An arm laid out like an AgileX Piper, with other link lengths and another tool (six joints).
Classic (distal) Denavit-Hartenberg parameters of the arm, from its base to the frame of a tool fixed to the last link. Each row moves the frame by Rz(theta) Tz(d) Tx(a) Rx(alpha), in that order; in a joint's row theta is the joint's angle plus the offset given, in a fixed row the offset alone. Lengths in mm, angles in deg.
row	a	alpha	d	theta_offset
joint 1	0.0	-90.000	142.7	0.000
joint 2	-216.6	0.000	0.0	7.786
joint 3	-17.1	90.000	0.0	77.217
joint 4	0.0	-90.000	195.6	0.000
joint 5	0.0	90.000	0.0	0.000
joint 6	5.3	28.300	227.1	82.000
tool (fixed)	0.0	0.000	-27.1	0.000
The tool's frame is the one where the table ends.
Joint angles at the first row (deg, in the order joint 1, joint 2, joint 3, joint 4, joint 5, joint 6):
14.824 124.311 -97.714 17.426 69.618 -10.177
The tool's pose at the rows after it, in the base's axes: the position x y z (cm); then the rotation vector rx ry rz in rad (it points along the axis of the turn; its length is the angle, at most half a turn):
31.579 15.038 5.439 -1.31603 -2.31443 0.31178
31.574 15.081 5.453 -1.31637 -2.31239 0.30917
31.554 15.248 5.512 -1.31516 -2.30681 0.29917
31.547 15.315 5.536 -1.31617 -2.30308 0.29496
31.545 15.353 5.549 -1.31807 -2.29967 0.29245
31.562 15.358 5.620 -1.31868 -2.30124 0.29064
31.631 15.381 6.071 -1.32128 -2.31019 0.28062
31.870 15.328 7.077 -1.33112 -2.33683 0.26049
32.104 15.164 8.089 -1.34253 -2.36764 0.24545
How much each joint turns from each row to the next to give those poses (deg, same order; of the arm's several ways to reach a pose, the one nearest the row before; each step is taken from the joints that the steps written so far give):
0.000 0.000 -0.001 0.000 0.000 0.000
0.001 0.001 0.001 0.140 -0.001 0.038
0.000 0.000 -0.003 0.545 0.002 0.001
-0.001 -0.002 0.003 0.225 -0.001 0.088
0.000 0.002 -0.002 0.131 0.000 0.129
0.001 -0.119 0.001 0.000 0.000 0.001
0.000 -0.751 0.001 0.000 0.106 -0.001
-0.001 -1.732 0.001 -0.367 0.001 0.000
0.000 -1.793 0.000 -0.715 -0.002 -0.001

